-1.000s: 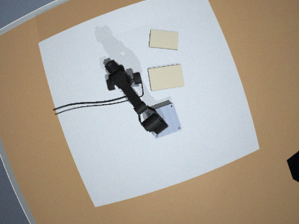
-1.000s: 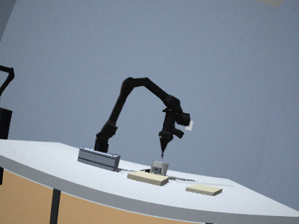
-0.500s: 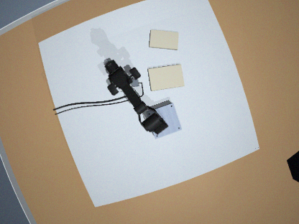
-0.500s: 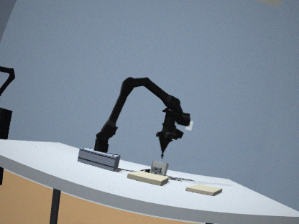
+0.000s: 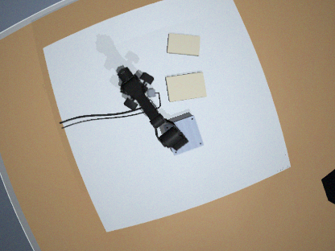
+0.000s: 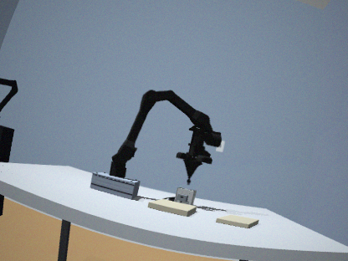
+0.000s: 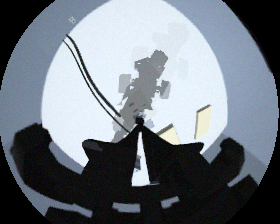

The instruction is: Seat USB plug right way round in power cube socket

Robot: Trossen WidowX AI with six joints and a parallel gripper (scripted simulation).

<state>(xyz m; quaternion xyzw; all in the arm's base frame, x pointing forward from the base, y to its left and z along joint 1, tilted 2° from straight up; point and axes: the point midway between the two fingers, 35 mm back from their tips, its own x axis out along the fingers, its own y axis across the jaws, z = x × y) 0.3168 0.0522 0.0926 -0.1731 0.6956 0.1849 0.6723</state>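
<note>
The USB plug is 2 cm below my gripper tip.
</note>
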